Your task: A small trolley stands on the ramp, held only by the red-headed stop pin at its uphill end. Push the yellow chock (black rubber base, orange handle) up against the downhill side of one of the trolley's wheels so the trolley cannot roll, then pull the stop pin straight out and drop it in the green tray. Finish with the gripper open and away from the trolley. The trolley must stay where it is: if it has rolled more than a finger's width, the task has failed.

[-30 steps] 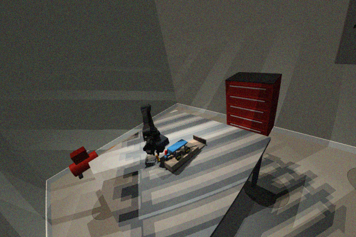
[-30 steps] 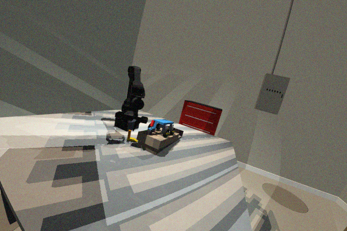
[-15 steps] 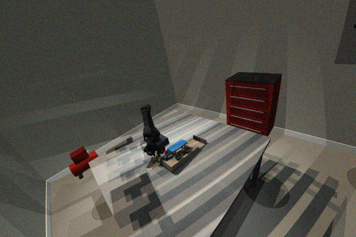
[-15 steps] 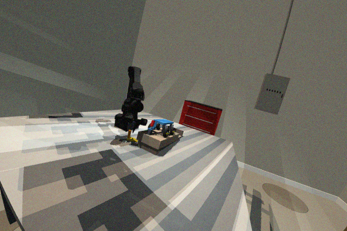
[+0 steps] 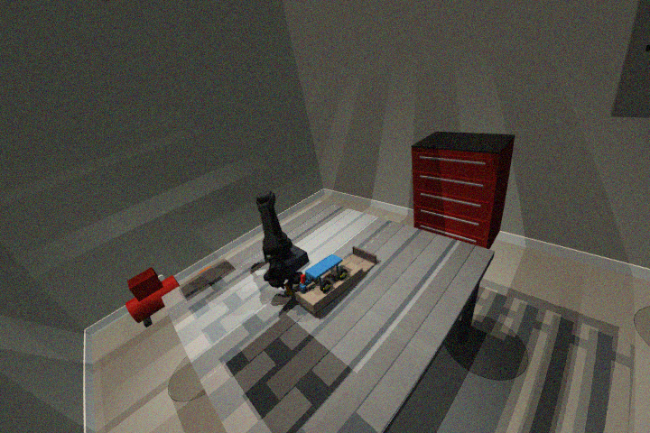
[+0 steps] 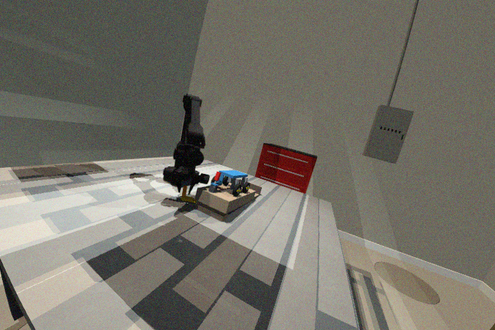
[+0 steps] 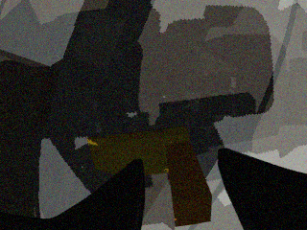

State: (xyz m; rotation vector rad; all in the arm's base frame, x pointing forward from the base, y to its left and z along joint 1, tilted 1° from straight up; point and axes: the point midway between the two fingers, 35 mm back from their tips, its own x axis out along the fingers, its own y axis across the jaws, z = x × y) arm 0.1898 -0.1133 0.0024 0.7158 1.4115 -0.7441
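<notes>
The red-headed stop pin is 13 cm ahead of my gripper tip, 10 cm above it and 4 cm to the left of it. Round my gripper tip: blue trolley (15 cm to the left, 13 cm ahead, 8 cm above); yellow chock (2 cm to the left, 1 cm below, 1 cm ahead); ramp (16 cm to the left, 13 cm ahead, 2 cm above).
</notes>
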